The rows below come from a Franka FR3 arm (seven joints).
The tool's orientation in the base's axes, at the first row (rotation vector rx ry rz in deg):
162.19 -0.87 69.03
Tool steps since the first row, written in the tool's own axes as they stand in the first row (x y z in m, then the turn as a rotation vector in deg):
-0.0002 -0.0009 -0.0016 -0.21 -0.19 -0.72
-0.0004 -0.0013 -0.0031 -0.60 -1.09 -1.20
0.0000 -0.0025 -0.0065 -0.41 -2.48 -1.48
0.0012 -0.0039 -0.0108 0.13 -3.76 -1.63
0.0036 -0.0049 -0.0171 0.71 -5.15 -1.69
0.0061 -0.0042 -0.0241 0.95 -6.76 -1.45
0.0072 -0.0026 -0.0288 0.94 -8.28 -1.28
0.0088 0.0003 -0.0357 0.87 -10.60 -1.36
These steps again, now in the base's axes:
-0.0013 0.0010 0.0009 -0.66 0.23 0.34
-0.0025 0.0015 0.0018 -1.24 1.15 0.34
-0.0046 0.0029 0.0044 -1.26 2.56 0.59
-0.0068 0.0046 0.0081 -0.95 3.86 1.01
-0.0096 0.0060 0.0141 -0.55 5.26 1.39
-0.0130 0.0058 0.0208 -0.15 6.85 1.31
-0.0156 0.0045 0.0250 0.02 8.36 1.10
-0.0196 0.0021 0.0310 -0.01 10.68 0.97

